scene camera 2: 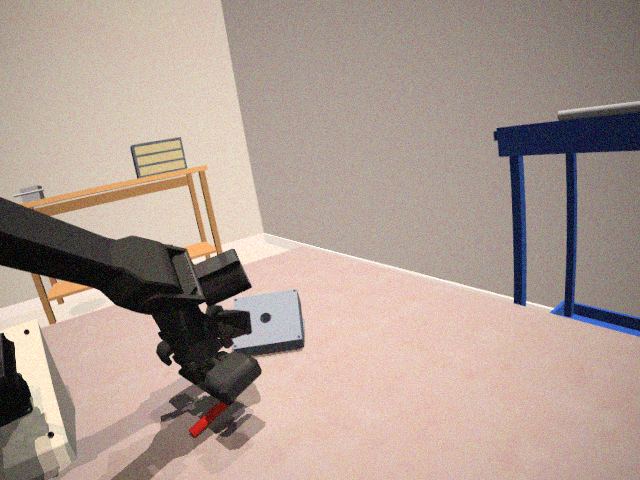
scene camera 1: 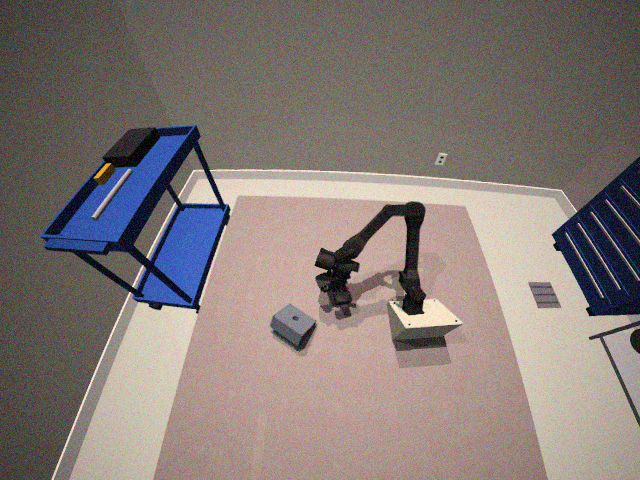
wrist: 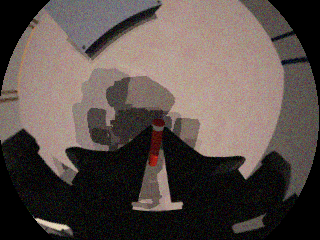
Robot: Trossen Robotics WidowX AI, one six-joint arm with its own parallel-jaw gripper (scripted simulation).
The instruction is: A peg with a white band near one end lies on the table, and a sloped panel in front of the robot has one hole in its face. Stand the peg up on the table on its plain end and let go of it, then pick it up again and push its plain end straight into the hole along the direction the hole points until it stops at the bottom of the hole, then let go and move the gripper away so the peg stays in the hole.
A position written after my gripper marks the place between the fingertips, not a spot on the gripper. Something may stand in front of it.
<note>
My gripper point(scene camera 2: 227, 401) holds a red peg. I also see a sloped grey panel point(scene camera 2: 280, 333).
My gripper shows as well in scene camera 1 point(scene camera 1: 332, 290) and in the wrist view point(wrist: 157, 129). The sloped grey panel is seen too in scene camera 1 point(scene camera 1: 283, 322).
</note>
